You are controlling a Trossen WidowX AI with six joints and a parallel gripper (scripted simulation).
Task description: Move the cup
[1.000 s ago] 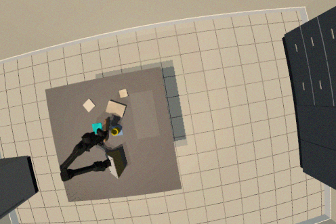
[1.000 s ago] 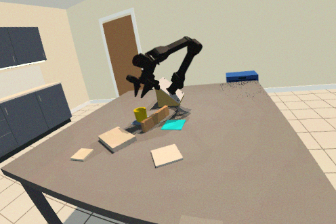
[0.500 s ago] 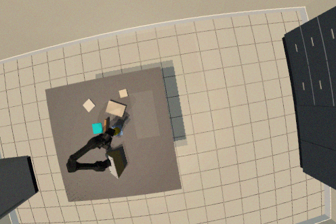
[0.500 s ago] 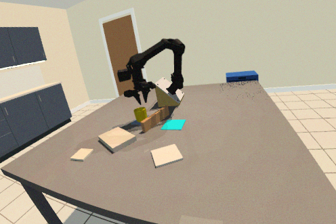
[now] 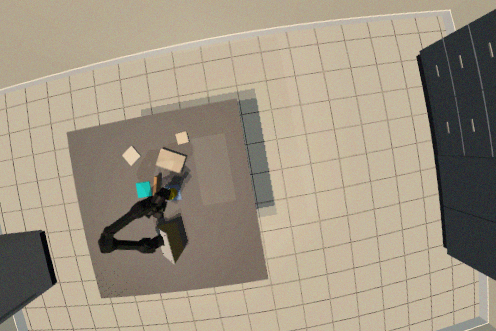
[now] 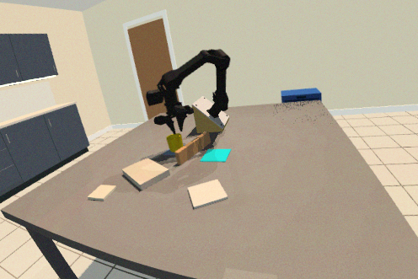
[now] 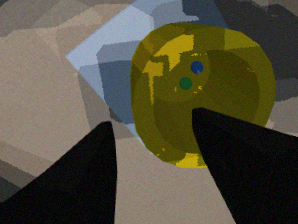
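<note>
Right now the yellow cup is 2 cm ahead of my gripper tip, 1 cm to the right of it and 4 cm below it. The rest, counted from my gripper tip: wooden bar: 4 cm ahead, 10 cm to the left, 6 cm below; cyan pad: 6 cm ahead, 20 cm to the left, 9 cm below.
</note>
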